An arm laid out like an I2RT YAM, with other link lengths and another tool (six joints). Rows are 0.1 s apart.
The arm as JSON. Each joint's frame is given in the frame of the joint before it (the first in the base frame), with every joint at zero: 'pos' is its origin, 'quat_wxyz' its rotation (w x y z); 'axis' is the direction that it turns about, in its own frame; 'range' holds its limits. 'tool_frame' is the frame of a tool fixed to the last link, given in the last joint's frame.
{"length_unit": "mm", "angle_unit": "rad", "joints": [
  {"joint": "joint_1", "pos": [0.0, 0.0, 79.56], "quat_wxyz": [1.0, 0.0, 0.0, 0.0], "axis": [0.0, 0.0, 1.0], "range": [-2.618, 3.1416]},
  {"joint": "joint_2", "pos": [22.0, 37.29, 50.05], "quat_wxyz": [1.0, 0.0, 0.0, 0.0], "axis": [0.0, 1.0, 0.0], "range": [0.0, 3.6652]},
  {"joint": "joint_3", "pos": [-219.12, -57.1, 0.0], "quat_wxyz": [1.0, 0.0, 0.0, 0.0], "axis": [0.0, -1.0, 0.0], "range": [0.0, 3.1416]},
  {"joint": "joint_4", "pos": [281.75, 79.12, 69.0], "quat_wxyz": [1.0, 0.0, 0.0, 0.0], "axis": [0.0, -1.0, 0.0], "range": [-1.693, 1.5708]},
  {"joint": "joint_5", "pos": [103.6, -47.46, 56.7], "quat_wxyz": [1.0, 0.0, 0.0, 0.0], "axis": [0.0, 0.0, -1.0], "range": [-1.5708, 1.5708]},
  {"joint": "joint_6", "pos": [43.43, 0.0, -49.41], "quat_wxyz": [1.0, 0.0, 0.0, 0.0], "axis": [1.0, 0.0, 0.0], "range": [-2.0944, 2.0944]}
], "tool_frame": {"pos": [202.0, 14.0, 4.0], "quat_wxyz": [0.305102, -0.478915, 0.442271, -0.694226]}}
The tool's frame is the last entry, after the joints.
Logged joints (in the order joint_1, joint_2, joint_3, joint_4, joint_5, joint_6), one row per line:
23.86 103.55 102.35 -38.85 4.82 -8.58
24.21 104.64 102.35 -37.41 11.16 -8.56
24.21 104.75 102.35 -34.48 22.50 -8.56
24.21 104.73 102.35 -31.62 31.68 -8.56
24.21 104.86 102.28 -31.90 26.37 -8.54
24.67 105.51 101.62 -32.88 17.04 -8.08
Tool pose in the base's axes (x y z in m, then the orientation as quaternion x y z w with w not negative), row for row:
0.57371 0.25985 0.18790 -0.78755 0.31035 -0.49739 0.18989
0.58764 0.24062 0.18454 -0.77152 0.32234 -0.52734 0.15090
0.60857 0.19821 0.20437 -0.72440 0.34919 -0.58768 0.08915
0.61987 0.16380 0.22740 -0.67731 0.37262 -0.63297 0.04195
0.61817 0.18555 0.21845 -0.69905 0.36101 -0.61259 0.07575
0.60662 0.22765 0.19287 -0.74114 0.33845 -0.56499 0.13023
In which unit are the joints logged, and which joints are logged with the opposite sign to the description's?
The joints are logged in degrees. Opposite sign: none.
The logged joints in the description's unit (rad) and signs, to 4 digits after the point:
0.4164 1.8073 1.7863 -0.6781 0.0841 -0.1497
0.4225 1.8263 1.7863 -0.6529 0.1948 -0.1494
0.4225 1.8282 1.7863 -0.6018 0.3927 -0.1494
0.4225 1.8279 1.7863 -0.5519 0.5529 -0.1494
0.4225 1.8302 1.7851 -0.5568 0.4602 -0.1491
0.4306 1.8415 1.7736 -0.5739 0.2974 -0.1410

